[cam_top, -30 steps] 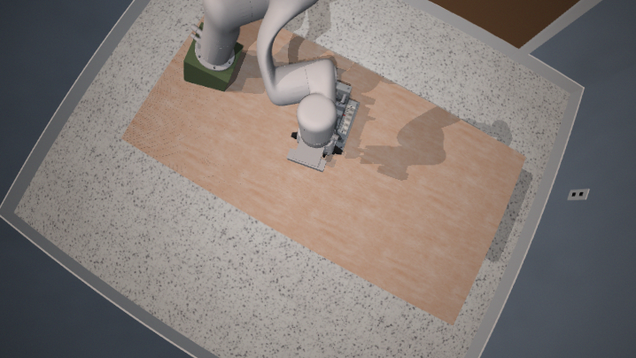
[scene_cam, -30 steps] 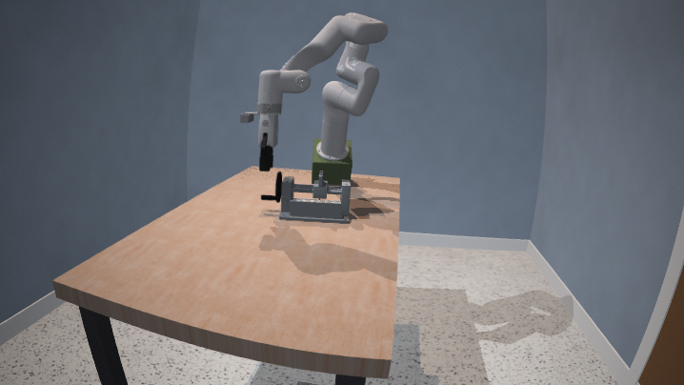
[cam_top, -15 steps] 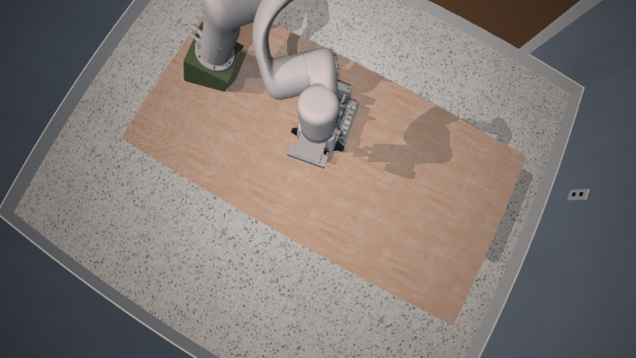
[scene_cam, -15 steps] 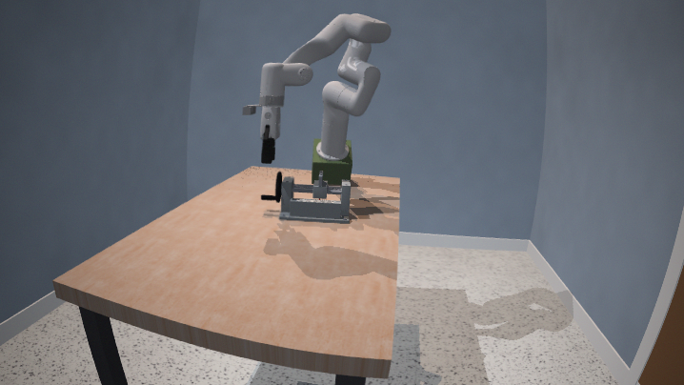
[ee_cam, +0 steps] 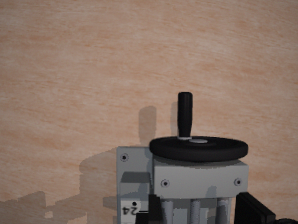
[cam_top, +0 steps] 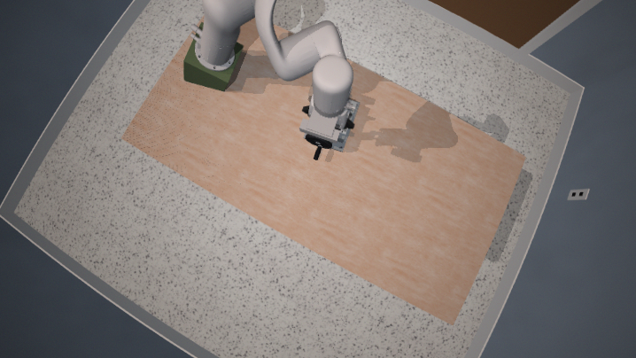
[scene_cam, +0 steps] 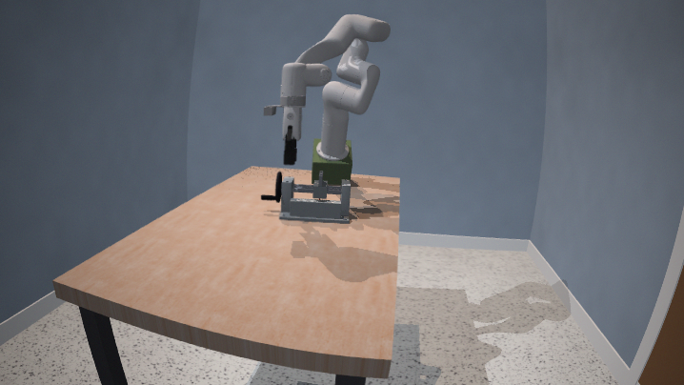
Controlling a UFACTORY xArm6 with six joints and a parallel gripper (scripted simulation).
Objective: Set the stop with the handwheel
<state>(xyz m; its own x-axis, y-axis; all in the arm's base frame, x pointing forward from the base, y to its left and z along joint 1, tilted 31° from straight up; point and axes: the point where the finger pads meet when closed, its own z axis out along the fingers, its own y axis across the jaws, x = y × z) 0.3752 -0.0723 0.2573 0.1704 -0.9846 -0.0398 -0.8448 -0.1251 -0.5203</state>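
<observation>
My hand is 5 cm to the left of the black handwheel and 12 cm above it. Round my hand: stop carriage: 2 cm behind, 9 cm to the left, 8 cm below; crank handle: 6 cm to the right, 13 cm below.
</observation>
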